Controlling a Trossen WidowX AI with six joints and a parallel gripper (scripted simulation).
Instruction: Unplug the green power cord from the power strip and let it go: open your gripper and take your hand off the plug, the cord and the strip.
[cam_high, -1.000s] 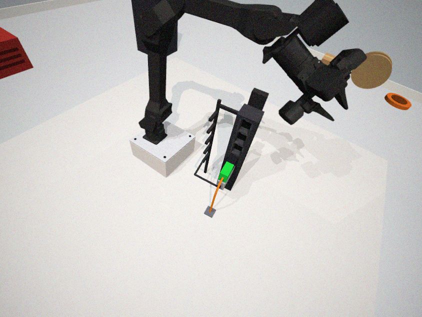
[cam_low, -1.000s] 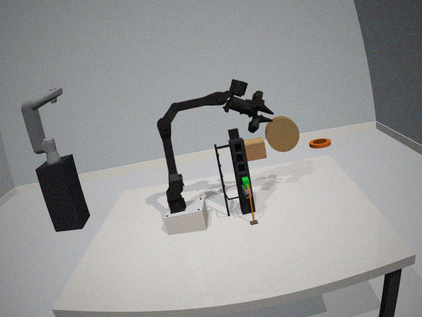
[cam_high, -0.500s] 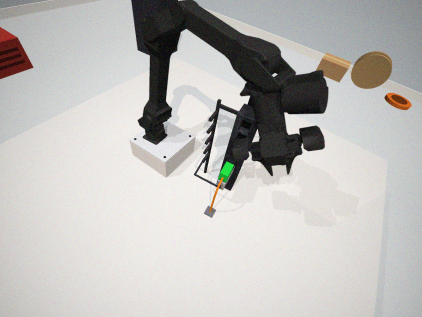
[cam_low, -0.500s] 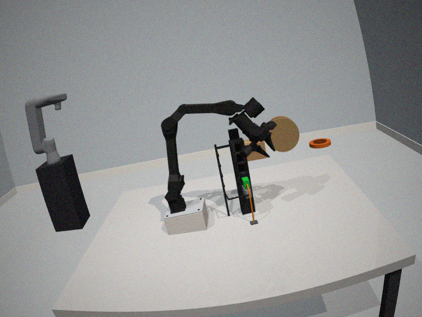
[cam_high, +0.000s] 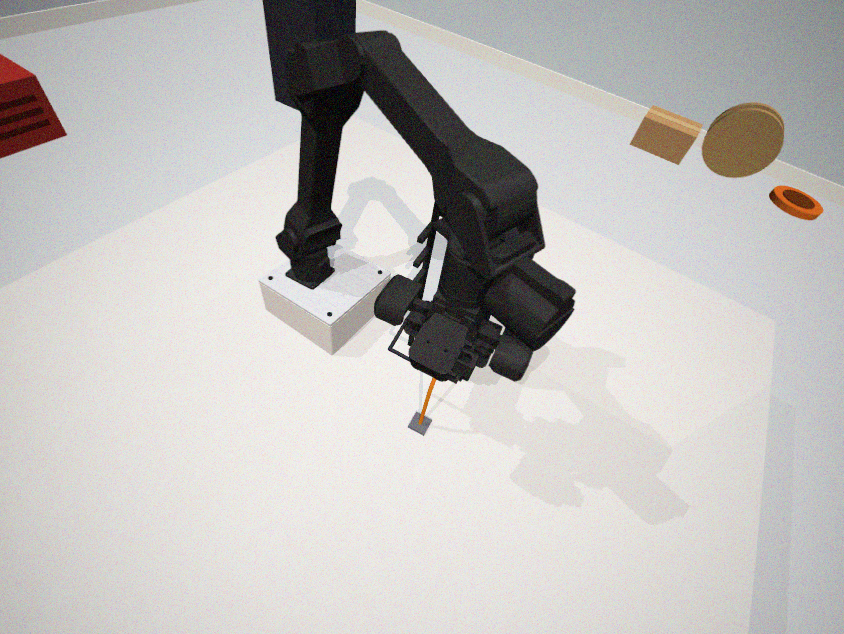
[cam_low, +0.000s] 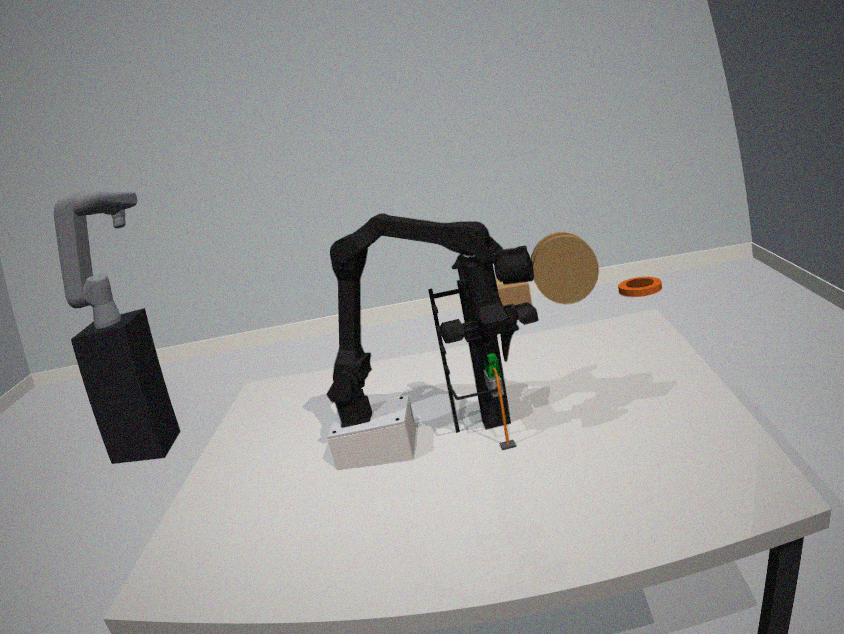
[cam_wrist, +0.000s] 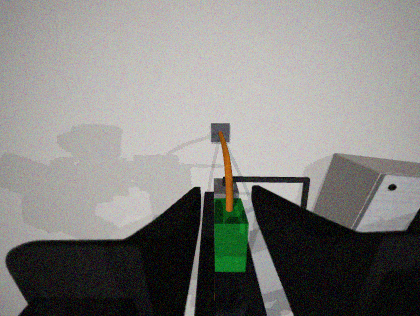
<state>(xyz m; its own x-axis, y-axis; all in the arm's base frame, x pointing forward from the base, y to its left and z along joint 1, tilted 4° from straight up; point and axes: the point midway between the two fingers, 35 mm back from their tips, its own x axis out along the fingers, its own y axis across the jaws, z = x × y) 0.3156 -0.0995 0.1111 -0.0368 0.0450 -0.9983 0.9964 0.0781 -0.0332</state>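
My gripper tip is 1 cm past the green plug, 7 cm to the right of it and 1 cm above it. The rest, counted from my gripper tip: grey anchor (1 cm to the right, 18 cm below).
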